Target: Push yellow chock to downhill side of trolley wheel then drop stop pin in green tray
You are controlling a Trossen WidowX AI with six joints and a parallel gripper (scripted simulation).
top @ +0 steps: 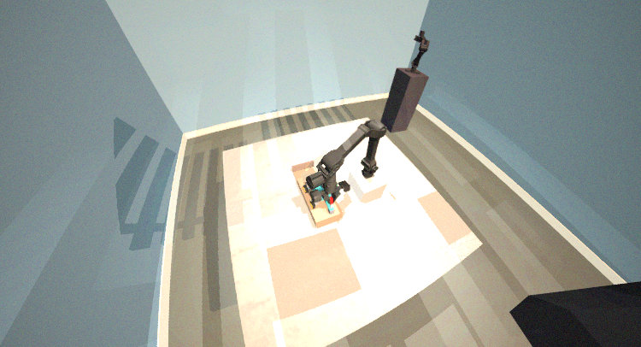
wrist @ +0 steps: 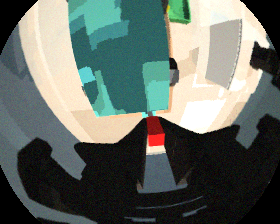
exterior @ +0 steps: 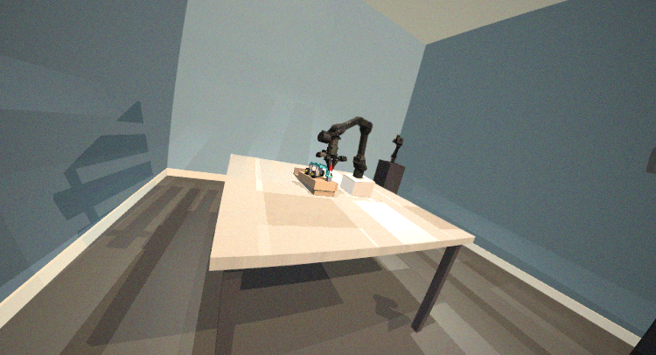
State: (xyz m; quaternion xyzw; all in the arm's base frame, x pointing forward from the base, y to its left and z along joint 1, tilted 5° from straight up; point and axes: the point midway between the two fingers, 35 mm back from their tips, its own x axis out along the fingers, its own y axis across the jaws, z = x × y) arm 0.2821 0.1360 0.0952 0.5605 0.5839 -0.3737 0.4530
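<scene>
Right now my gripper tip is 70 mm past the green tray, 240 mm to the left of it and 150 mm above it. The rest, counted from my gripper tip: cyan trolley: 30 mm ahead, 100 mm to the right, 40 mm below; then yellow chock: 20 mm behind, 210 mm to the right, 60 mm below; then red-headed stop pin: right at my gripper tip.
</scene>
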